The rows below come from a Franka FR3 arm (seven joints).
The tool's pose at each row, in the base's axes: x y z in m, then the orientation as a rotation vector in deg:
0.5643, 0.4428, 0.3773, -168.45, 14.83, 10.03
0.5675, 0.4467, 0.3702, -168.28, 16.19, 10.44
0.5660, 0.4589, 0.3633, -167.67, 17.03, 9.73
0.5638, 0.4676, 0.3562, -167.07, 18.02, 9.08
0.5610, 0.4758, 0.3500, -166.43, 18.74, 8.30
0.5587, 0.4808, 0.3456, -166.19, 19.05, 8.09
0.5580, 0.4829, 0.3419, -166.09, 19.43, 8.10
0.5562, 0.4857, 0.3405, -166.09, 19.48, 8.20
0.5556, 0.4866, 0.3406, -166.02, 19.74, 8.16
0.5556, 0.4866, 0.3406, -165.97, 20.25, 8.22
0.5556, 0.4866, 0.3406, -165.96, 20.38, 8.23
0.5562, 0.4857, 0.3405, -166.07, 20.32, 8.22
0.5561, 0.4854, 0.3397, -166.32, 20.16, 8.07
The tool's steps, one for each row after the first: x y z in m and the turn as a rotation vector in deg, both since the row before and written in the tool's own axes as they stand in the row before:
0.0034, -0.0031, 0.0074, 0.06, -0.20, 0.94
-0.0027, -0.0103, 0.0093, 0.65, 0.45, 0.52
-0.0028, -0.0066, 0.0089, 0.61, 0.43, 0.63
-0.0036, -0.0060, 0.0080, 0.68, 0.49, 0.45
-0.0027, -0.0033, 0.0056, 0.24, 0.13, 0.20
-0.0007, -0.0011, 0.0041, 0.07, 0.01, 0.26
-0.0022, -0.0019, 0.0021, -0.02, -0.06, 0.04
-0.0008, -0.0007, 0.0001, 0.05, 0.04, 0.18
0.0000, 0.0000, 0.0000, 0.00, 0.00, 0.35
0.0000, 0.0000, 0.0000, 0.00, 0.00, 0.09
0.0008, 0.0007, -0.0001, -0.10, 0.02, -0.05
0.0001, 0.0005, 0.0007, -0.21, 0.12, -0.13

